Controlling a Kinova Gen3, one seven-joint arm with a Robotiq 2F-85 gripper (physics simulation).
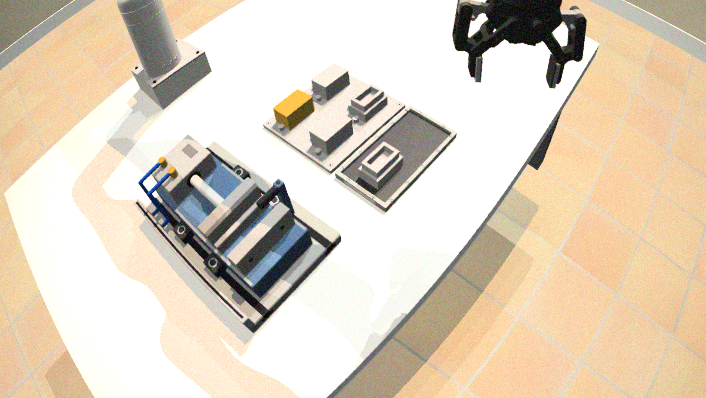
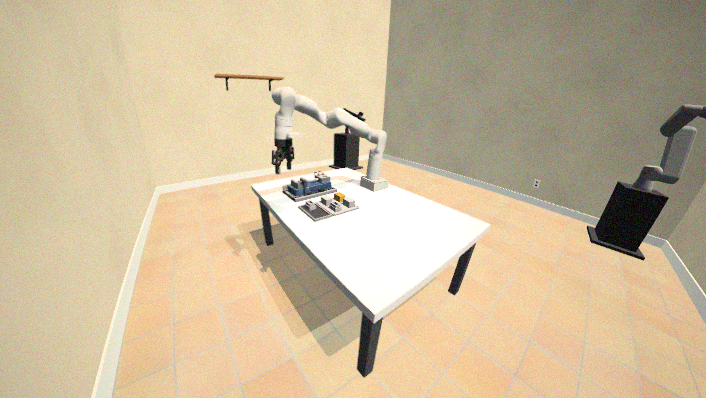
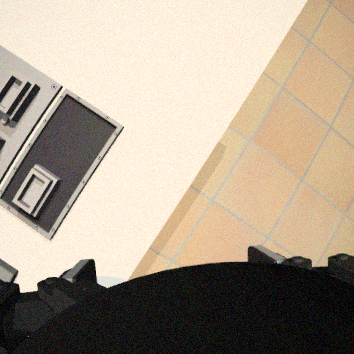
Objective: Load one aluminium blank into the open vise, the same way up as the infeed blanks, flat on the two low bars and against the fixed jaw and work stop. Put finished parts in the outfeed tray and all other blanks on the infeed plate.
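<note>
The vise stands open. No blank shows between its moving jaw and fixed jaw; the low bars are partly hidden. The work stop is a dark rod at the gap's end. The infeed plate bears two plain grey blocks, a yellow block and a stepped, pocketed part. A similar pocketed part sits in the outfeed tray. My gripper is open, empty and high, pointing down.
The arm's base stands behind the vise and plate. Blue pipes with orange caps rise at the vise's rear end. The table ends beside the outfeed tray, with tiled floor beyond.
</note>
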